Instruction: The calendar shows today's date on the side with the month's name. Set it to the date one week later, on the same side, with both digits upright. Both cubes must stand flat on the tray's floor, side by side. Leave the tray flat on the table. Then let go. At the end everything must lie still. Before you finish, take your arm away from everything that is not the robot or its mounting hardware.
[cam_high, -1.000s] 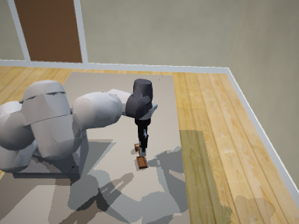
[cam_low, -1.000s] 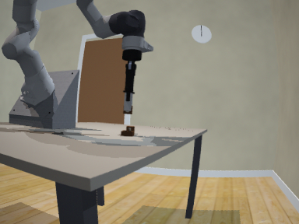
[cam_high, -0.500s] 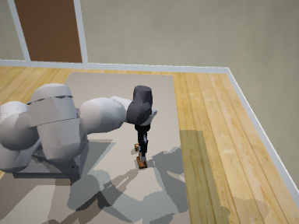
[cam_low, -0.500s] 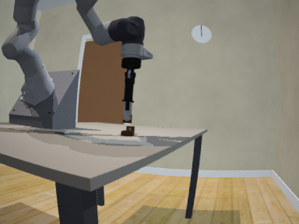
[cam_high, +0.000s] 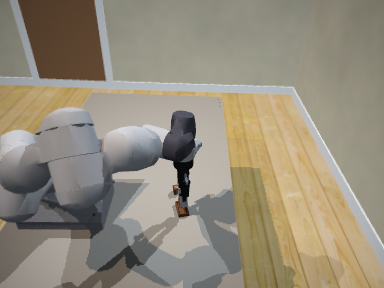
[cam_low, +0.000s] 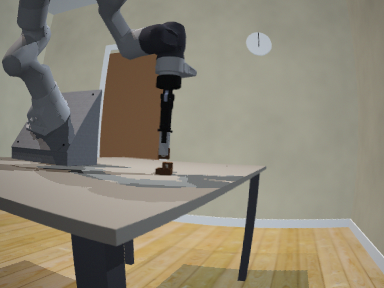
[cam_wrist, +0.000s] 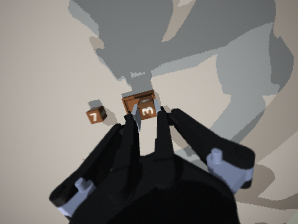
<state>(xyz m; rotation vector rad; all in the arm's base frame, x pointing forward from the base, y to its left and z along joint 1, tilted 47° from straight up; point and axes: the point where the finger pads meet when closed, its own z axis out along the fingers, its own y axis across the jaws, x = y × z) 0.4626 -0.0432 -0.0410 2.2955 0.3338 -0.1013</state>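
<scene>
Now: the brown tray 20 mm to the left of my hand and 80 mm below it.
</scene>
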